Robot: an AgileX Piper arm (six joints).
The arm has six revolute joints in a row. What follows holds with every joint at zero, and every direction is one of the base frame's.
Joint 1 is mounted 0.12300 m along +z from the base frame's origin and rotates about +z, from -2.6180 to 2.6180 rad.
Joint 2 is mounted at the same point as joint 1 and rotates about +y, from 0.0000 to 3.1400 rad.
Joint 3 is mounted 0.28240 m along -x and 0.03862 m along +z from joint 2 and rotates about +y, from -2.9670 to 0.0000 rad.
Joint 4 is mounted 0.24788 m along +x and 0.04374 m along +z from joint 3 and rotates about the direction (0.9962, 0, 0.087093), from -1.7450 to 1.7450 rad.
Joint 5 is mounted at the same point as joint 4 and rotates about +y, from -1.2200 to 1.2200 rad.
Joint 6 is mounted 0.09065 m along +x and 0.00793 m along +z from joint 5 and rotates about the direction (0.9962, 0, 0.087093), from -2.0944 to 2.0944 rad.
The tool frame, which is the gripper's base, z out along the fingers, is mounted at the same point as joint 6; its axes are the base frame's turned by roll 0.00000, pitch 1.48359 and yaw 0.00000 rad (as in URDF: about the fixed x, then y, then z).
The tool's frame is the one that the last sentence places.
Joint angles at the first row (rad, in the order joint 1, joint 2, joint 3, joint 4, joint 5, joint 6):
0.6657, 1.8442, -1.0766, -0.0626, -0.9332, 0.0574
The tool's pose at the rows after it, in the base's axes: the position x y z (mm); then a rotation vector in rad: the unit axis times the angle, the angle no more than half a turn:
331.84, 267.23, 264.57, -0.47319, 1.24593, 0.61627
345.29, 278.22, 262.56, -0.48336, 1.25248, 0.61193
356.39, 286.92, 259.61, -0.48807, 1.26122, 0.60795
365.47, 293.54, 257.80, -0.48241, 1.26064, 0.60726
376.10, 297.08, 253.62, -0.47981, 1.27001, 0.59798
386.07, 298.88, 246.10, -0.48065, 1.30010, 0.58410
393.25, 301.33, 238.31, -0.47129, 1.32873, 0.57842
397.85, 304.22, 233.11, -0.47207, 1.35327, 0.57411
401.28, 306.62, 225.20, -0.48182, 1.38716, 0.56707
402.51, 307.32, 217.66, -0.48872, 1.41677, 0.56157
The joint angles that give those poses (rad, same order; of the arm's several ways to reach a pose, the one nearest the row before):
0.6657, 1.8978, -1.1468, -0.0715, -0.9289, 0.0574
0.6657, 1.9510, -1.2281, -0.0785, -0.8912, 0.0574
0.6657, 1.9966, -1.2949, -0.0802, -0.8602, 0.0574
0.6657, 2.0345, -1.3507, -0.0756, -0.8445, 0.0574
0.6580, 2.0723, -1.4013, -0.0755, -0.8234, 0.0574
0.6490, 2.1068, -1.4405, -0.0738, -0.7897, 0.0574
0.6462, 2.1376, -1.4708, -0.0597, -0.7660, 0.0574
0.6462, 2.1589, -1.4958, -0.0538, -0.7388, 0.0574
0.6462, 2.1789, -1.5115, -0.0533, -0.7081, 0.0574
0.6462, 2.1907, -1.5119, -0.0513, -0.6896, 0.0574

